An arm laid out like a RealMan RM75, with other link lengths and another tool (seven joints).
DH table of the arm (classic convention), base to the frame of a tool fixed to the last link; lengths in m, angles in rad. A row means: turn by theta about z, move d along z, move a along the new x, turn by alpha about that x. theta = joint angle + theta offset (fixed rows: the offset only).
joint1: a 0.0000; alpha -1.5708; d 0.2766; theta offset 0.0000
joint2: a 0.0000; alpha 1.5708; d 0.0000; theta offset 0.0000
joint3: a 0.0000; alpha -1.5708; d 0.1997; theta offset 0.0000
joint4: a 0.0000; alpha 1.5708; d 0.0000; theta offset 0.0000
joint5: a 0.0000; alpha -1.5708; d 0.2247; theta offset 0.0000
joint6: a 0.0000; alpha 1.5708; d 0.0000; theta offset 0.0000
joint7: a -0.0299; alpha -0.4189; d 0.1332; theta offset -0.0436
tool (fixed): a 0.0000; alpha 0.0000; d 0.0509; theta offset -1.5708
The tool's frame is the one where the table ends.
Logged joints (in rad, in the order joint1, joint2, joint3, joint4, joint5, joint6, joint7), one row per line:
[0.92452 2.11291 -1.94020 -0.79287 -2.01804 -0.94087 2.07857]
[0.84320 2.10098 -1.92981 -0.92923 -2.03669 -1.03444 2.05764]
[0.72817 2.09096 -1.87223 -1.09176 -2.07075 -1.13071 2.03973]
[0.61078 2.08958 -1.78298 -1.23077 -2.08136 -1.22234 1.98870]
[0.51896 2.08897 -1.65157 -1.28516 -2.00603 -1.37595 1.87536]
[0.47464 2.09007 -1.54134 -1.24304 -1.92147 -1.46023 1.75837]
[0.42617 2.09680 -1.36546 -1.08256 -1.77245 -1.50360 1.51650]
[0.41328 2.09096 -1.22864 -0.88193 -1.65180 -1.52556 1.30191]
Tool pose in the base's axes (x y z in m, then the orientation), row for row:
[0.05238 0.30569 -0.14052 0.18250 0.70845 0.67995 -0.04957]
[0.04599 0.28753 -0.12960 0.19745 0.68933 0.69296 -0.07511]
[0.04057 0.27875 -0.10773 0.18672 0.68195 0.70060 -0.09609]
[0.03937 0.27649 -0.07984 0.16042 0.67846 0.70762 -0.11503]
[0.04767 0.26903 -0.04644 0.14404 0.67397 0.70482 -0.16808]
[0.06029 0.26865 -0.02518 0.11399 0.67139 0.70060 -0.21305]
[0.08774 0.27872 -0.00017 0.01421 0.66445 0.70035 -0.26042]
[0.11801 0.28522 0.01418 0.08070 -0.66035 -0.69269 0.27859]
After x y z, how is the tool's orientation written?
As a quaternion, w x y z.
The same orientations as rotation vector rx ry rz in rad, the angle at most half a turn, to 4 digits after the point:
[1.9992 1.9188 -0.1399]
[1.9296 1.9397 -0.2102]
[1.9200 1.9725 -0.2705]
[1.9379 2.0212 -0.3286]
[1.9428 2.0317 -0.4845]
[1.9687 2.0543 -0.6247]
[2.0688 2.1805 -0.8108]
[-1.9743 -2.0710 0.8329]

